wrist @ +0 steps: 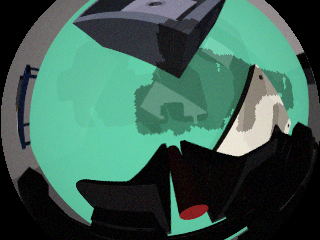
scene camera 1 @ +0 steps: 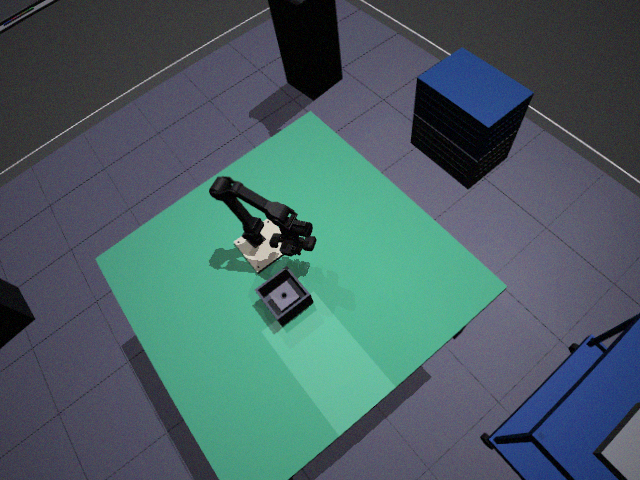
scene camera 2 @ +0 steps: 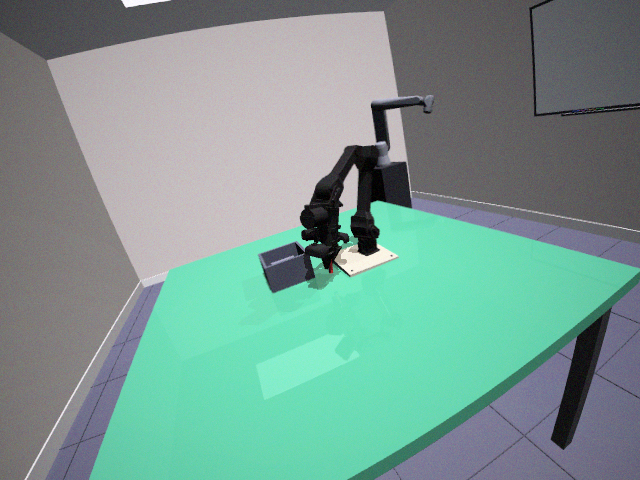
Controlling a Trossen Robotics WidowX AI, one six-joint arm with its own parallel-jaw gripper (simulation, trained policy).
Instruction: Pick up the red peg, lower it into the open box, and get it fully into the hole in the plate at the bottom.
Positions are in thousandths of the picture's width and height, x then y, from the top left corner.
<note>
I see my gripper (scene camera 2: 512,559) and a dark grey box (scene camera 1: 412,607).
My gripper is seen too in the wrist view (wrist: 542,610) and in scene camera 1 (scene camera 1: 465,530).
</note>
